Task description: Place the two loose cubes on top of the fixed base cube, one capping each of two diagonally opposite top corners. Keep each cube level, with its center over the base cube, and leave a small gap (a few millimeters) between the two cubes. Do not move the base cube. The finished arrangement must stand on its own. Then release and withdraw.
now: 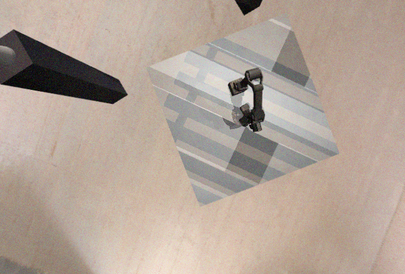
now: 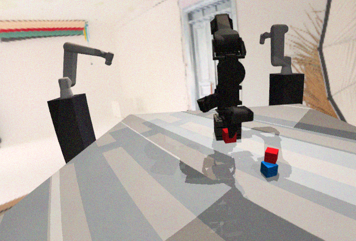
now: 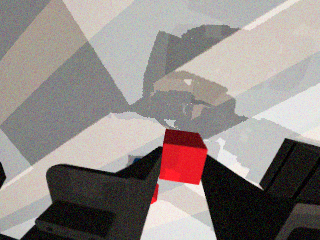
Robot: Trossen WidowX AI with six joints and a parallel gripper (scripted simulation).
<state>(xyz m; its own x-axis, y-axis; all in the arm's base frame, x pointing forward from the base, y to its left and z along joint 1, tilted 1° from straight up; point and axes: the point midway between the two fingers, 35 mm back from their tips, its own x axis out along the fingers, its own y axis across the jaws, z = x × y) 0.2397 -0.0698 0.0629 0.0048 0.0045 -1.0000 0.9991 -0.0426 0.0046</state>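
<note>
The blue base cube is 60 mm ahead of my gripper tip, 100 mm to the left of it and 100 mm below it.
</note>
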